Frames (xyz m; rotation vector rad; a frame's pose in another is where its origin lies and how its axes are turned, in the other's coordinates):
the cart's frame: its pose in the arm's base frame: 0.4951 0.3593 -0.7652 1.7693 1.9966 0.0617
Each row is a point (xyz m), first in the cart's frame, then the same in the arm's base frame.
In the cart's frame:
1: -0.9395 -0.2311 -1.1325
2: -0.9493 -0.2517 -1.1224
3: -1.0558 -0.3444 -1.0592
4: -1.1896 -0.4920 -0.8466
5: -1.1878 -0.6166 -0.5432
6: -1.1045 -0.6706 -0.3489
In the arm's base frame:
1: -0.0825 -0.2653 0.4575
2: -0.0973 -0.2807 0.4446
3: -0.1536 -0.4143 0.3906
4: -0.2038 -0.6233 0.1939
5: -0.2072 -0.7243 -0.1181
6: -0.1904 -0.7067 -0.3349

